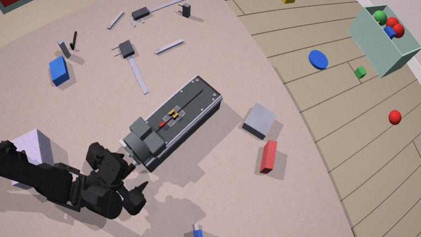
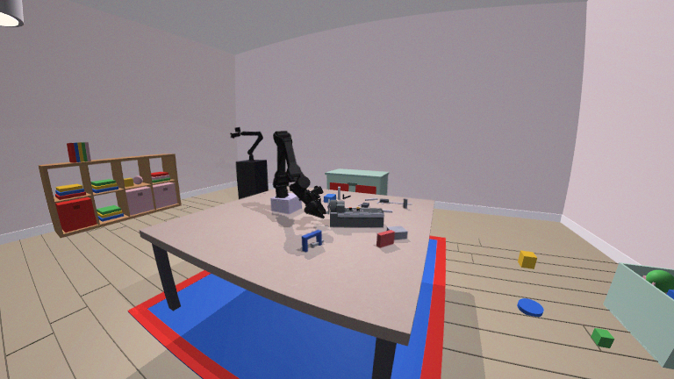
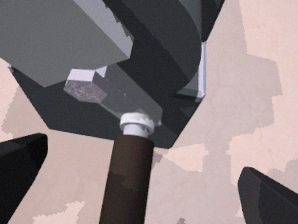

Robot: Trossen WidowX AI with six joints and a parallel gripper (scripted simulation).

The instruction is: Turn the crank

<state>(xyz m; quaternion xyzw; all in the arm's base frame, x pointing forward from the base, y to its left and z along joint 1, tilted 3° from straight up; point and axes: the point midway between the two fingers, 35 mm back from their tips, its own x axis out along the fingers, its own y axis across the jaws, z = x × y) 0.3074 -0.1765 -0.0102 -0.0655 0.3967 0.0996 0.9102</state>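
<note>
My gripper tip is 20 mm past the dark brown crank handle and 10 mm below it. From my gripper tip the other things lie so: red pointer: 110 mm ahead, 50 mm to the left, 30 mm above; then red block: 310 mm ahead, 140 mm to the right, 30 mm below; then grey block: 350 mm ahead, 40 mm to the right, 40 mm below.
</note>
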